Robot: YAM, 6 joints.
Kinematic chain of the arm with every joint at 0, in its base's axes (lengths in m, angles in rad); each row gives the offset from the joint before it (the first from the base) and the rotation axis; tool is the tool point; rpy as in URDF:
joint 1: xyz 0 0 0.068 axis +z
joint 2: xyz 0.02 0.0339 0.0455 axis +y
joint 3: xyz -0.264 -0.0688 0 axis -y
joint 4: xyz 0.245 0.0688 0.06 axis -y
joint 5: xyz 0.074 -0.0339 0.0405 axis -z
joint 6: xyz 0.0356 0 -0.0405 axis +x
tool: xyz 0 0 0 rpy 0 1.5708 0
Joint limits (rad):
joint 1: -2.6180..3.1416
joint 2: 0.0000..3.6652
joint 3: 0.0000..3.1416
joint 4: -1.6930..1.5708
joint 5: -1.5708..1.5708
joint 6: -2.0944..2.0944
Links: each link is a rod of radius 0.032 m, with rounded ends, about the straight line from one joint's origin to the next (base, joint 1, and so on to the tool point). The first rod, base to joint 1, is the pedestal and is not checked.
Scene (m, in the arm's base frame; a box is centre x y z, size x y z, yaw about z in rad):
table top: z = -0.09
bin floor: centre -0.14 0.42 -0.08 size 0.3 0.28 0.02 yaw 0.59
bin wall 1: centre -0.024 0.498 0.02 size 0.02 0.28 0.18 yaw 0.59
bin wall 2: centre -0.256 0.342 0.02 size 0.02 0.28 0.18 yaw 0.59
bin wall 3: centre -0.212 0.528 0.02 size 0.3 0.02 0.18 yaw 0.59
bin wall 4: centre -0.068 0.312 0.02 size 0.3 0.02 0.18 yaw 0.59
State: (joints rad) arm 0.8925 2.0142 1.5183 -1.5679 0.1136 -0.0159
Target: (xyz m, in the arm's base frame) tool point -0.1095 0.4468 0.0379
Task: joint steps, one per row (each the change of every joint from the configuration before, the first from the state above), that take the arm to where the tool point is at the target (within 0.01 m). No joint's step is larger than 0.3 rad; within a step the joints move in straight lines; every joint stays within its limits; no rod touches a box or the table.
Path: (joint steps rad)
1: 0.2305 0.0516 0.1367 0.1049 -0.0179 0.0000
2: 0.2304 0.0517 0.1368 0.1050 -0.0179 0.0000
3: 0.2305 0.0516 0.1367 0.1049 -0.0179 0.0000
4: 0.2305 0.0516 0.1368 0.1049 -0.0179 0.0000
5: -0.0001 0.1937 -0.0564 0.0337 -0.0006 0.0000
6: 0.0000 0.1936 -0.0565 0.0336 -0.0006 0.0000

